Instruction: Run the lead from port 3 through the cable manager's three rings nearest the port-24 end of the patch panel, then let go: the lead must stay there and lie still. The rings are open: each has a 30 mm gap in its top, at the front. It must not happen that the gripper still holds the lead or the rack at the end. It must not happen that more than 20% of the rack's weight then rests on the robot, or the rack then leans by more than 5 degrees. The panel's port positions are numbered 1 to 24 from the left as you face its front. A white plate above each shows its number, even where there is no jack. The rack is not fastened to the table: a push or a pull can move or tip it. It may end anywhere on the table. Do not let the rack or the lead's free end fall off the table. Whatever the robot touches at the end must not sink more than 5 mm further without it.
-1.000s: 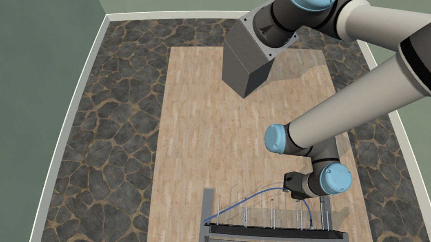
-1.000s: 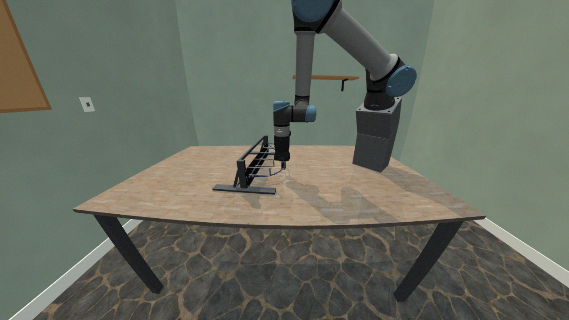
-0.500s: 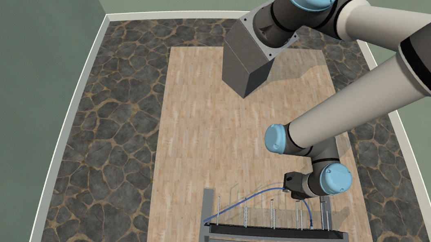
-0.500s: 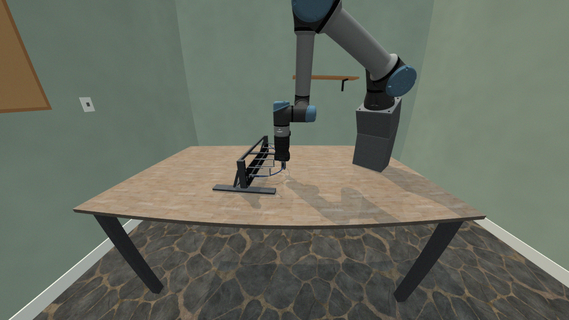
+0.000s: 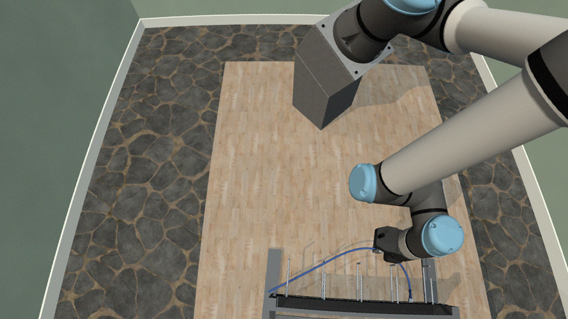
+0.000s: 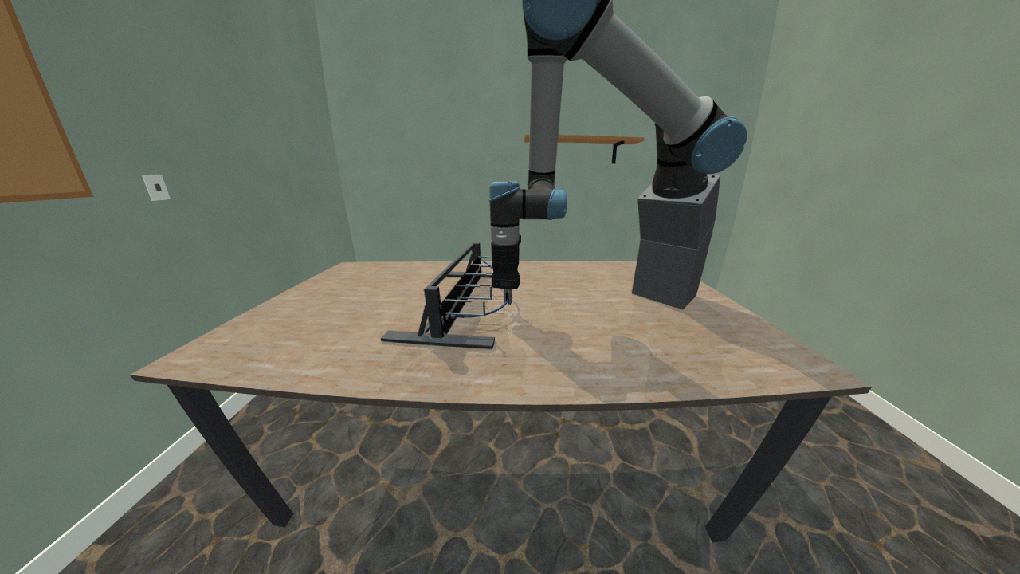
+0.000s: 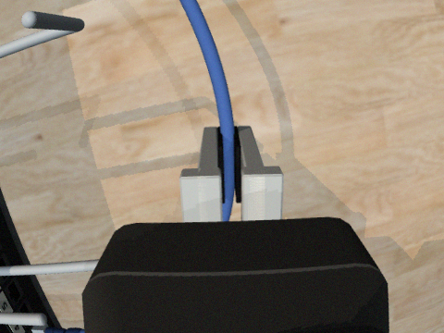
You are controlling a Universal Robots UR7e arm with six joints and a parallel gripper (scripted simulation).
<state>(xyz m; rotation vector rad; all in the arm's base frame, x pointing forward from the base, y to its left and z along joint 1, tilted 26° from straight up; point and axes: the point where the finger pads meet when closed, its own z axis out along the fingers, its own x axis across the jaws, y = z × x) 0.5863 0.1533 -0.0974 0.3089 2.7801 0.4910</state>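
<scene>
The black patch panel rack lies 16 cm ahead of my hand, 7 cm to the right of it and 2 cm above it.
</scene>
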